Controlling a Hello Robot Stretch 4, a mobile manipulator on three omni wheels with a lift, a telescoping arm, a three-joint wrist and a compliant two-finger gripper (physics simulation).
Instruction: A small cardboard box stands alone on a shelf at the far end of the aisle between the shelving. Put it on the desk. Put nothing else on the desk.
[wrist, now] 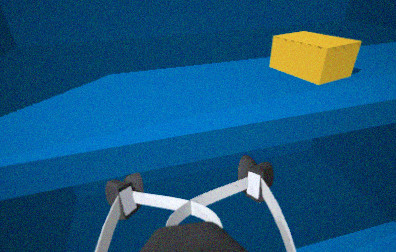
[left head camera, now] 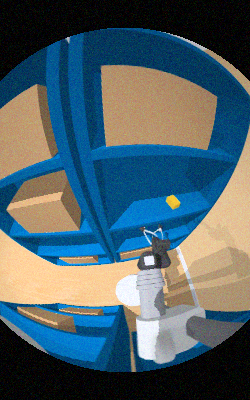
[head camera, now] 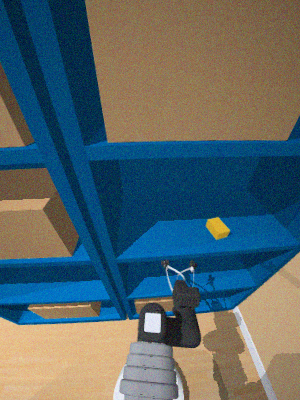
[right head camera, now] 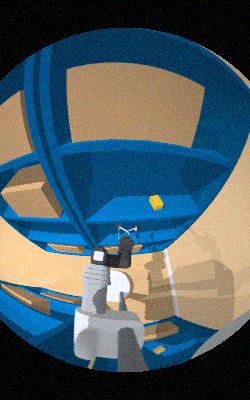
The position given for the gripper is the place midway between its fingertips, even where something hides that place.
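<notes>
You've got the gripper at (wrist: 191, 177), and there's a small yellow box (wrist: 317, 58) in the picture as well.
</notes>
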